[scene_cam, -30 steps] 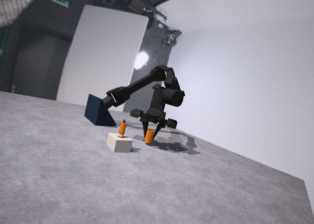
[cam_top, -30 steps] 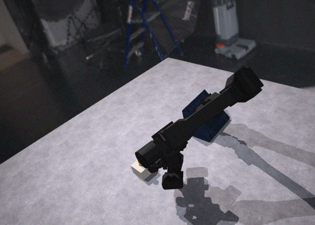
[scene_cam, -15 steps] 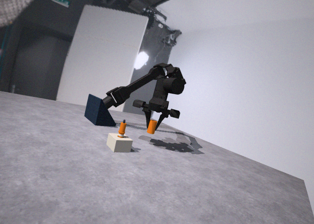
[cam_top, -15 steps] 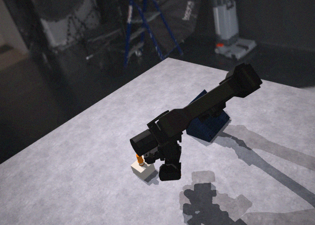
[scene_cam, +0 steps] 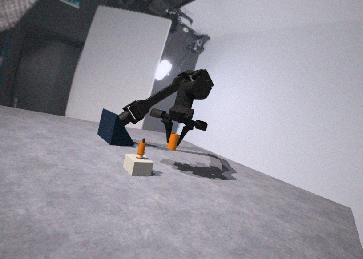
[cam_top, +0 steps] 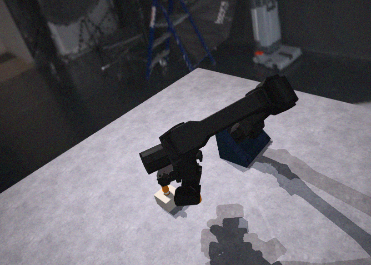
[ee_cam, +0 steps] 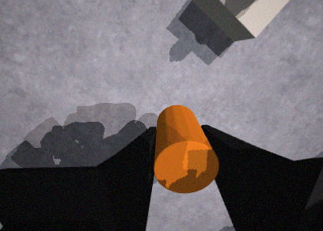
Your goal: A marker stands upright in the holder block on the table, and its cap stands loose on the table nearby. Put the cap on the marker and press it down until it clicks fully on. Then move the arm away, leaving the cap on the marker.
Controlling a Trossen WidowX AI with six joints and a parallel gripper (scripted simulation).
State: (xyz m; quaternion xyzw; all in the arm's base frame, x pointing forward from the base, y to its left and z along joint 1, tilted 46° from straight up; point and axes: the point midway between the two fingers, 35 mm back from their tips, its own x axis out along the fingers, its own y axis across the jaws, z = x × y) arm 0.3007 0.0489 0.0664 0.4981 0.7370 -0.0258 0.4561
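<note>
The cream holder block lies 12 cm to the right of my gripper tip, 7 cm below it and 2 cm ahead of it. Round my gripper tip: orange cap: 1 cm above.
</note>
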